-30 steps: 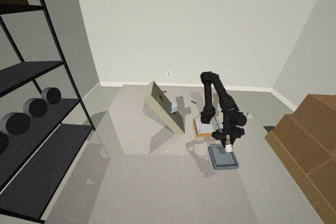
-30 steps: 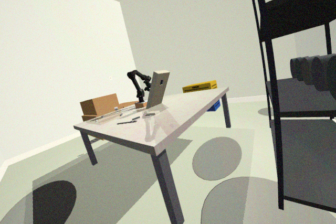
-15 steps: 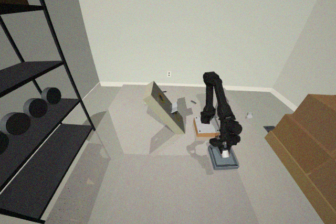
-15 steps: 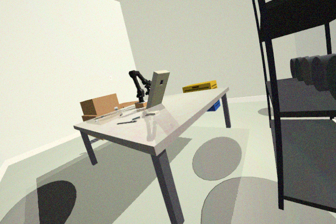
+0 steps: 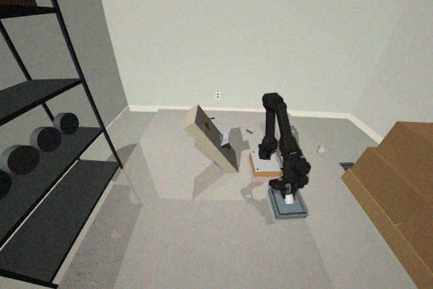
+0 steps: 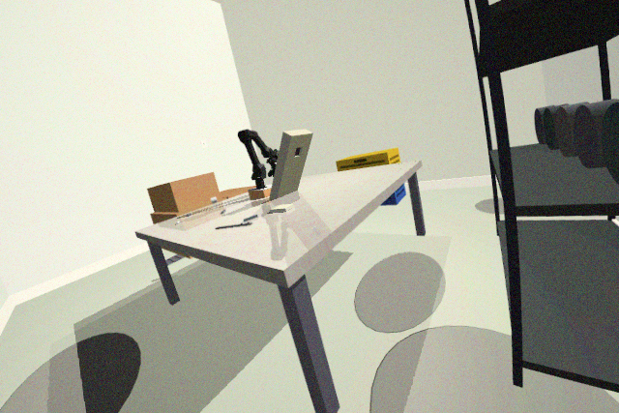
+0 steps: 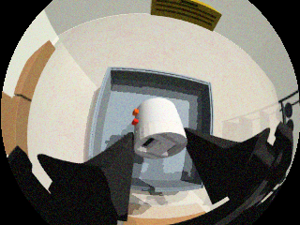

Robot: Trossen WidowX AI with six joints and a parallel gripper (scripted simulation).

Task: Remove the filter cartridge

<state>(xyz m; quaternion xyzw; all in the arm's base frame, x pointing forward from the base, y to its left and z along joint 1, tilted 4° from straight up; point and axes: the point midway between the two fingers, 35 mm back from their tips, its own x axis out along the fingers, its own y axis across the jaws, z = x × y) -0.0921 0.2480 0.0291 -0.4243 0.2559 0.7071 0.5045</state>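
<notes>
The round filter cartridge is right at my gripper tip. Also, from my gripper tip: beige service panel 41 cm ahead, 21 cm to the right, 13 cm above; grey tray 4 cm below, 1 cm to the left.
</notes>
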